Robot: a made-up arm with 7 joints. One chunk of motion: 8 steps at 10 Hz.
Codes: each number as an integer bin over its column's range. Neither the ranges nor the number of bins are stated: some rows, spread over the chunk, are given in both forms.
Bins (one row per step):
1: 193 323 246 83 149 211
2: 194 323 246 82 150 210
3: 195 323 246 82 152 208
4: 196 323 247 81 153 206
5: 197 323 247 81 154 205
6: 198 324 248 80 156 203
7: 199 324 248 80 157 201
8: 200 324 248 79 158 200
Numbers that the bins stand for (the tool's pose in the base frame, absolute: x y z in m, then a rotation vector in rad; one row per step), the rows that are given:
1: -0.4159 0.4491 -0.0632 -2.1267 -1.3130 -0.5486
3: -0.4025 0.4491 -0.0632 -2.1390 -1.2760 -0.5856
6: -0.3826 0.4558 -0.0499 -2.1637 -1.2267 -0.6473
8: -0.3693 0.4558 -0.0499 -2.1760 -1.2021 -0.6842
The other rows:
2: -0.4092 0.4491 -0.0632 -2.1390 -1.3007 -0.5610
4: -0.3959 0.4491 -0.0566 -2.1514 -1.2637 -0.6103
5: -0.3892 0.4491 -0.0566 -2.1514 -1.2514 -0.6226
7: -0.3759 0.4558 -0.0499 -2.1637 -1.2144 -0.6719

